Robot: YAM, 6 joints.
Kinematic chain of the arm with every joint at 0, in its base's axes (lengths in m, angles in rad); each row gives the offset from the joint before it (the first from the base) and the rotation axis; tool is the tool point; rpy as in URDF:
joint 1: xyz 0 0 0.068 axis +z
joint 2: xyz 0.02 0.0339 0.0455 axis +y
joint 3: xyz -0.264 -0.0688 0 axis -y
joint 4: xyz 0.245 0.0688 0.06 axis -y
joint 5: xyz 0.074 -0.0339 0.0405 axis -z
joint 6: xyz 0.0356 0 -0.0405 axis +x
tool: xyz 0 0 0 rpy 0 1.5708 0
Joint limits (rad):
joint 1: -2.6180..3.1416
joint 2: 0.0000..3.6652
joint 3: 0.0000..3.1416
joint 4: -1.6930..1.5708
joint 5: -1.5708..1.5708
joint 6: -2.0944..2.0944
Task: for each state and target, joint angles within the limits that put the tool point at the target. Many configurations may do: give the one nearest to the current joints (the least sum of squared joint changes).
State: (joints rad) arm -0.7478 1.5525 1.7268 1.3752 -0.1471 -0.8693
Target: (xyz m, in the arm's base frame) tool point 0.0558 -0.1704 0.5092
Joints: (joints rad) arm -1.2645 1.1911 1.1153 1.5708 -0.0510 -0.8693
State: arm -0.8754 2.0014 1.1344 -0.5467 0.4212 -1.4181
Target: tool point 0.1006 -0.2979 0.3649
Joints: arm -1.1931 1.4182 1.3792 -0.5643 0.4771 -1.4181
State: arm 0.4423 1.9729 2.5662 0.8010 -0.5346 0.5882
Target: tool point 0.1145 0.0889 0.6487
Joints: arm 0.5191 2.0316 3.0047 1.5185 -0.6097 0.5882
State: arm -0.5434 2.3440 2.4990 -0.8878 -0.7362 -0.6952
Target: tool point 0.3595 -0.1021 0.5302
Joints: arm -0.3432 1.9672 2.6365 -0.9328 -0.7723 -0.6952
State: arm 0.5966 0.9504 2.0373 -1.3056 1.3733 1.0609
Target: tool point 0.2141 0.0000 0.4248
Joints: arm 0.1625 1.3182 1.6087 -1.3571 1.3380 1.0609
